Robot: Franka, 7 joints.
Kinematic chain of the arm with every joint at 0, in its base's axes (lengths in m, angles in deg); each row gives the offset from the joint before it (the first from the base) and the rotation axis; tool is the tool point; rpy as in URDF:
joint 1: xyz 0 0 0.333 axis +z
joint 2: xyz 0 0 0 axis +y
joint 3: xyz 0 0 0.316 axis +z
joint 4: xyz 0.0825 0 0 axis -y
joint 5: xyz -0.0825 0 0.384 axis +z
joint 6: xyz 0 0 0 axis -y
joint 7: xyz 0.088 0 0 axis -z
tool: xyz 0 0 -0.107 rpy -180 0 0
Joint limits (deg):
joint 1: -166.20..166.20
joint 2: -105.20..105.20
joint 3: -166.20..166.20
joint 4: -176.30..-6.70
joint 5: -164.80..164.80
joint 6: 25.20..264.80
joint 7: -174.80..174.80
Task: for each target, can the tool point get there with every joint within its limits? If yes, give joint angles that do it. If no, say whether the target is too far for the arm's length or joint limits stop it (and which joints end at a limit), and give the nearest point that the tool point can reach.
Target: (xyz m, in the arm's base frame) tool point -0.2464 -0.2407 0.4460
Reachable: yes | joints -100.96 -48.39 -27.10 -158.75 105.58 162.77 101.29
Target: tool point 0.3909 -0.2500 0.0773
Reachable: yes | joints 96.44 -47.79 -130.70 -133.64 -114.66 113.43 42.59
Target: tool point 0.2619 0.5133 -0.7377
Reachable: no: too far | nearest point 0.2029 0.3976 -0.3351 | short by 0.423 m
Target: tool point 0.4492 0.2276 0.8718
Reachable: yes | joints -59.95 36.67 124.41 -81.72 -57.95 122.12 45.81
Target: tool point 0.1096 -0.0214 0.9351
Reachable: yes | joints 8.03 -49.71 10.29 -98.98 -80.21 68.17 115.44
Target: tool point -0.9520 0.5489 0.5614
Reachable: no: too far | nearest point -0.7277 0.4195 0.5076 | short by 0.264 m
